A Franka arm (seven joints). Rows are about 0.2 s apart.
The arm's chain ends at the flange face. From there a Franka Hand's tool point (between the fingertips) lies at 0.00 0.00 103.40 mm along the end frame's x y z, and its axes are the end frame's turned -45 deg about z.
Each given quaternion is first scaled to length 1.
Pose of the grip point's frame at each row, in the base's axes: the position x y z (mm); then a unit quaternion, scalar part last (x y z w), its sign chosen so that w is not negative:
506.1 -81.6 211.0 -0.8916 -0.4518 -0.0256 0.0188
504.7 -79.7 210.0 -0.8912 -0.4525 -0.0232 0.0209
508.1 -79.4 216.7 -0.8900 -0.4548 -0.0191 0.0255
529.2 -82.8 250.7 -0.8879 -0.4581 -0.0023 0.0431
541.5 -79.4 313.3 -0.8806 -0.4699 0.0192 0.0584
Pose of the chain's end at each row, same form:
503.1 -87.5 314.2 -0.9966 -0.0762 -0.0165 0.0272
502.4 -85.7 313.2 -0.9965 -0.0770 -0.0134 0.0282
507.0 -85.9 319.9 -0.9963 -0.0796 -0.0079 0.0309
532.9 -90.9 353.7 -0.9956 -0.0834 0.0144 0.0407
550.7 -88.2 415.9 -0.9934 -0.0971 0.0401 0.0466

